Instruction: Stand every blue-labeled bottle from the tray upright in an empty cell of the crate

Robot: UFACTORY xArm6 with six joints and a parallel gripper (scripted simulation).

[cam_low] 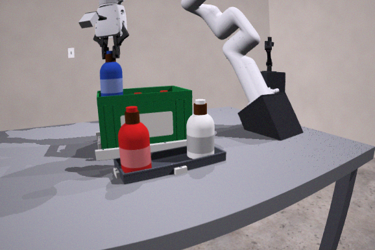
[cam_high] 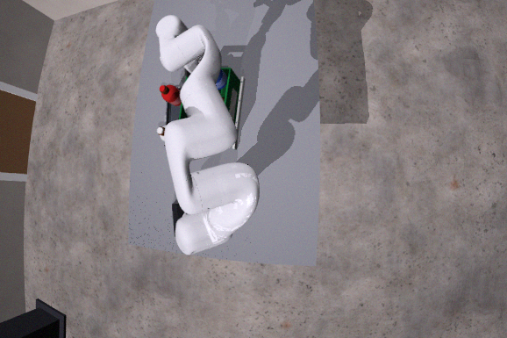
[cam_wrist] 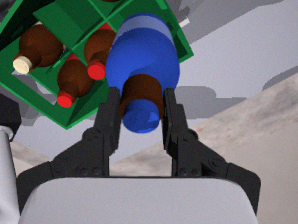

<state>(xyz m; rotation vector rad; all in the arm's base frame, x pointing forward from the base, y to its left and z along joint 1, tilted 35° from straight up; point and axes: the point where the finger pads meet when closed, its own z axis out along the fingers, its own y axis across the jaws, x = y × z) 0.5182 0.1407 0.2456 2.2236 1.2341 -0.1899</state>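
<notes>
Now: the blue-labeled bottle 7 cm below my hand. From my hand the other things lie so: red bottle (25 cm to the left, 22 cm below, 4 cm behind); white bottle (22 cm to the left, 22 cm below, 22 cm behind); green crate (22 cm below, 9 cm behind, 4 cm to the left).
</notes>
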